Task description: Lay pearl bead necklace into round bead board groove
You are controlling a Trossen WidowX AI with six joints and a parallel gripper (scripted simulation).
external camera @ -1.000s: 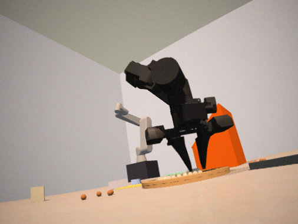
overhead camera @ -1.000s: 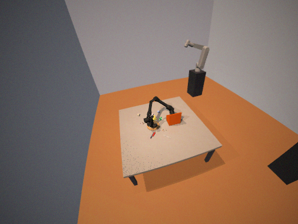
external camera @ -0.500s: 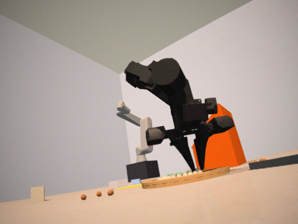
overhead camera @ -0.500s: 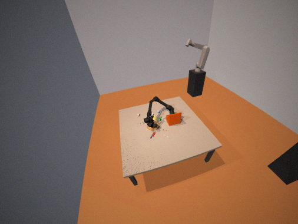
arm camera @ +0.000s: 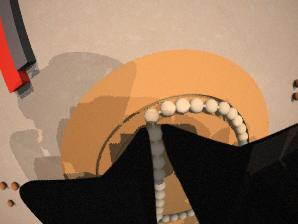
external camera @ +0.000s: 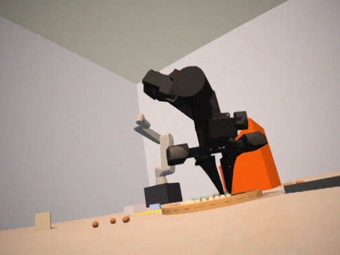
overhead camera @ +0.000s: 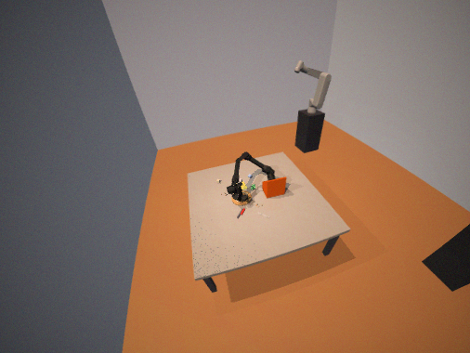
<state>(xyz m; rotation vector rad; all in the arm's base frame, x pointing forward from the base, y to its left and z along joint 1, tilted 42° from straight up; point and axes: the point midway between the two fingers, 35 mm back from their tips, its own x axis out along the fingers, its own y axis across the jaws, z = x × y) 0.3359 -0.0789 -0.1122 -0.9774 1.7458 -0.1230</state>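
My gripper tip is 3 cm past the round wooden bead board, 4 cm to the left of it and 1 cm above it. The rest, counted from my gripper tip: tan cube (14 cm ahead, 37 cm to the right); then yellow flat piece (9 cm behind, 21 cm to the right, 1 cm below); then red-handled tool (3 cm ahead, 13 cm to the left, 1 cm below).
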